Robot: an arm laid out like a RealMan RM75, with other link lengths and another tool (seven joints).
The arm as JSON. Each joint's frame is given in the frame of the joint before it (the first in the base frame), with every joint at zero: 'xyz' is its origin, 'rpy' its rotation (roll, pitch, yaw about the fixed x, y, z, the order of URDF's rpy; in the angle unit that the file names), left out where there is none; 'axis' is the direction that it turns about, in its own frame. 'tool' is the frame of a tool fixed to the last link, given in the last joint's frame.
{
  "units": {
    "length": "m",
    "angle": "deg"
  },
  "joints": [
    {
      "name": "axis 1",
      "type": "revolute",
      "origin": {
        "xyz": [
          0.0,
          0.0,
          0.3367
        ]
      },
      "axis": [
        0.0,
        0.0,
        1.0
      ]
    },
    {
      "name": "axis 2",
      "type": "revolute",
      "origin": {
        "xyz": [
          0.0,
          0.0,
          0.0
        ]
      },
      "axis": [
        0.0,
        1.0,
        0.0
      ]
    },
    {
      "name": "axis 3",
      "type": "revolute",
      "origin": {
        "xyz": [
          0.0,
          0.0,
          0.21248
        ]
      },
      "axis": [
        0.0,
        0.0,
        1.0
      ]
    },
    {
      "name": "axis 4",
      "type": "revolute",
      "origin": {
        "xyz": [
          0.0,
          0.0,
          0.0
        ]
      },
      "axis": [
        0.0,
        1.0,
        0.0
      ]
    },
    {
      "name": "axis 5",
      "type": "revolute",
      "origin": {
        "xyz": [
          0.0,
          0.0,
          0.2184
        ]
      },
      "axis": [
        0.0,
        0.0,
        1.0
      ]
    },
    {
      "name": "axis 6",
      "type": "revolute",
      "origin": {
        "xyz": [
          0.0,
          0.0,
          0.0
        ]
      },
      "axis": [
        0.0,
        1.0,
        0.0
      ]
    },
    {
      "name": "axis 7",
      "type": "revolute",
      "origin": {
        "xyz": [
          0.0,
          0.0,
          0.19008
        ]
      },
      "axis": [
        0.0,
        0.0,
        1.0
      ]
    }
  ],
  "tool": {
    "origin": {
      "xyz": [
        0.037,
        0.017,
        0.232
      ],
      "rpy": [
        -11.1,
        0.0,
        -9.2
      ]
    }
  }
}
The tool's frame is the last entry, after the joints.
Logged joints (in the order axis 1, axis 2, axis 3, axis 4, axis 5, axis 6, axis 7), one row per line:
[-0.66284 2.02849 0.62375 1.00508 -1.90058 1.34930 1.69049]
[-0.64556 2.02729 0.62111 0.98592 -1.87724 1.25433 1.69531]
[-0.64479 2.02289 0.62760 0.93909 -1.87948 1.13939 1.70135]
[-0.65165 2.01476 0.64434 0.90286 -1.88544 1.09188 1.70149]
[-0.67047 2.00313 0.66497 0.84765 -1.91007 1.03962 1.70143]
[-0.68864 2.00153 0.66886 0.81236 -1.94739 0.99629 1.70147]
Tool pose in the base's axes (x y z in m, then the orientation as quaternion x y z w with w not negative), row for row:
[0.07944 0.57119 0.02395 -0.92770 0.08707 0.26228 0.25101]
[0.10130 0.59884 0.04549 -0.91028 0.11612 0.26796 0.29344]
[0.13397 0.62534 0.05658 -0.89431 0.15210 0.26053 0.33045]
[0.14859 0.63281 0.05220 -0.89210 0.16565 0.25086 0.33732]
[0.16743 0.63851 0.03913 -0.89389 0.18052 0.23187 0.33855]
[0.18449 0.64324 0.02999 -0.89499 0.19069 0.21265 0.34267]
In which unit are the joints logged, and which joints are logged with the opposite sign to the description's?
The joints are logged in radians. Opposite sign: axis 1, axis 3, axis 4, axis 6.
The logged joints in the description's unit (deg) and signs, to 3 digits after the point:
[37.978 116.224 -35.738 -57.587 -108.895 -77.309 96.858]
[36.988 116.155 -35.587 -56.489 -107.558 -71.868 97.134]
[36.944 115.903 -35.959 -53.806 -107.686 -65.282 97.480]
[37.337 115.437 -36.918 -51.730 -108.028 -62.560 97.488]
[38.415 114.771 -38.100 -48.567 -109.439 -59.566 97.485]
[39.456 114.679 -38.323 -46.545 -111.577 -57.083 97.487]

